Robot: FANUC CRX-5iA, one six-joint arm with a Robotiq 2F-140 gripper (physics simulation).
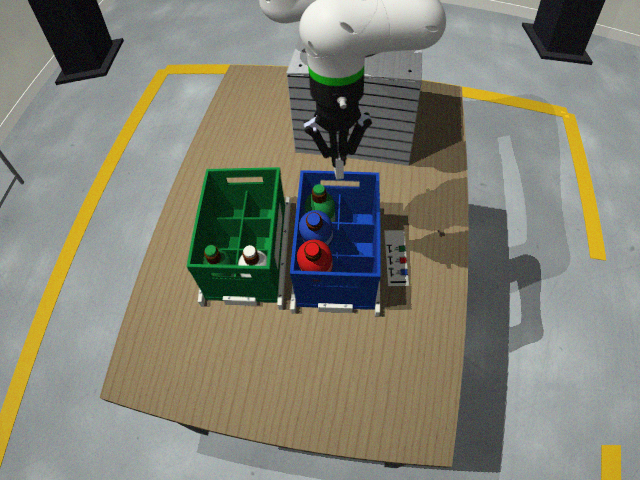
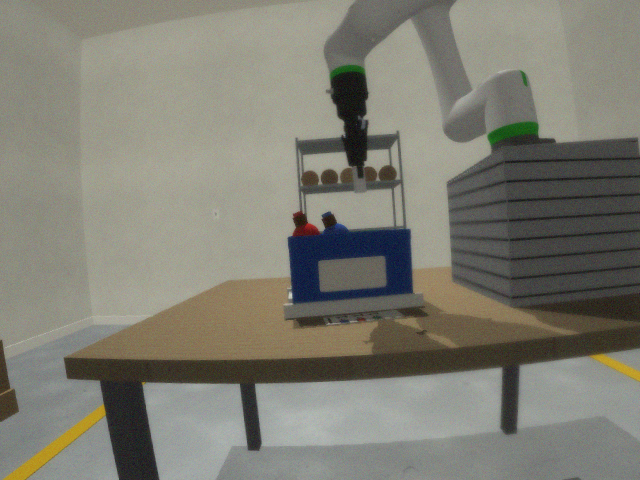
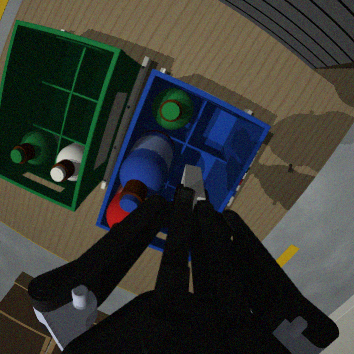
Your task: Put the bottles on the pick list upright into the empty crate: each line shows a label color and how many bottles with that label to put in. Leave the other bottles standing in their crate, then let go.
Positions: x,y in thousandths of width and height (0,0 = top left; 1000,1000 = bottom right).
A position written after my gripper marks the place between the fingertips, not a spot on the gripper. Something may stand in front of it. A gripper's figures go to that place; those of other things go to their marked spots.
Labels:
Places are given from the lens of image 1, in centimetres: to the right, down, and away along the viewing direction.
my gripper (image 1: 529,364): 4, -14, 99
red bottle (image 1: 490,532): -1, 3, 94

